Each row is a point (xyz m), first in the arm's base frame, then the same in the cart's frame.
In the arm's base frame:
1: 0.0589 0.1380 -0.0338
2: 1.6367 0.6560 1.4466
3: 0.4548 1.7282 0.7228
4: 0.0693 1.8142 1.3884
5: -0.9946 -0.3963 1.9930
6: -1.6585 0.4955 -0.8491
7: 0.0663 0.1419 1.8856
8: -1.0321 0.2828 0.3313
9: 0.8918 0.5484 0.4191
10: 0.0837 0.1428 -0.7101
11: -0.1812 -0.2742 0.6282
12: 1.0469 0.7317 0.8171
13: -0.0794 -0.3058 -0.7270
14: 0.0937 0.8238 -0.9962
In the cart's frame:
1: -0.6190 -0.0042 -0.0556
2: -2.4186 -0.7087 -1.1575
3: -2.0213 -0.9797 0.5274
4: -2.5890 -0.5155 0.7751
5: -2.0369 1.8576 0.1065
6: 0.2452 0.4911 1.6027
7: -2.3391 0.7954 -0.3486
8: -0.8259 0.7358 0.8128
9: -1.3318 -0.6043 -0.5016
10: -0.0200 -0.3072 0.0306
11: -1.0006 0.6953 -0.2314
12: -1.7896 -0.6545 -0.5649
13: 0.2083 0.0827 -0.1243
14: -0.0483 -0.8817 0.4941

